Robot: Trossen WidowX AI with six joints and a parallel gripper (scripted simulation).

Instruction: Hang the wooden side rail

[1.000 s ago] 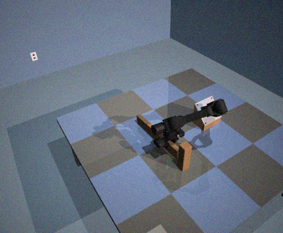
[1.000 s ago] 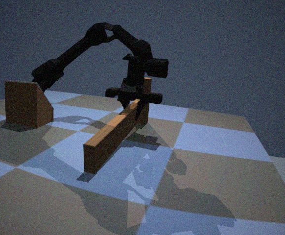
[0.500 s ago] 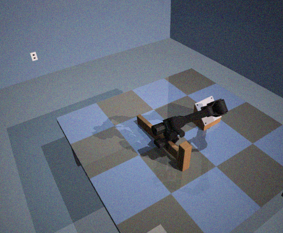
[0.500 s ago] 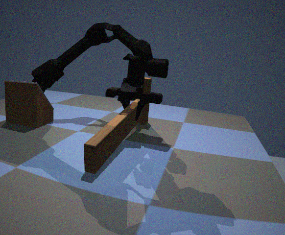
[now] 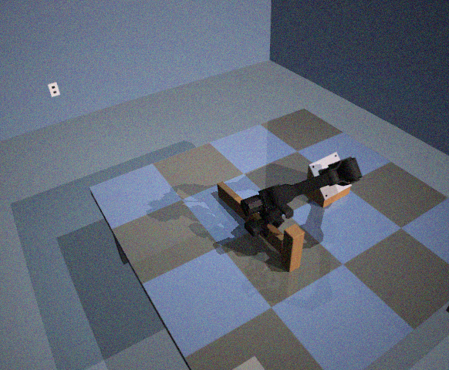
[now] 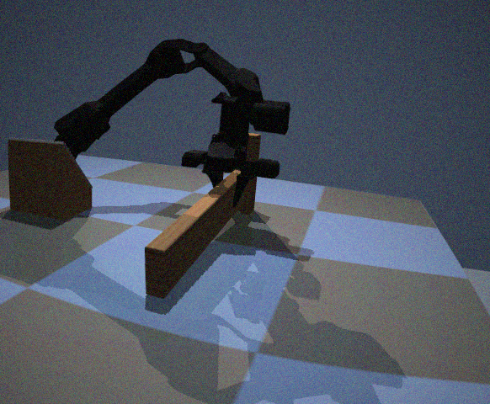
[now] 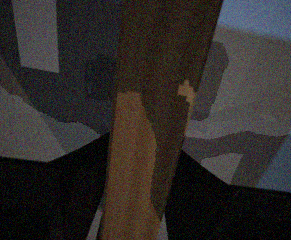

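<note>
The headboard post is 1 cm behind my gripper tip, 13 cm to the left of it and 4 cm above it.
</note>
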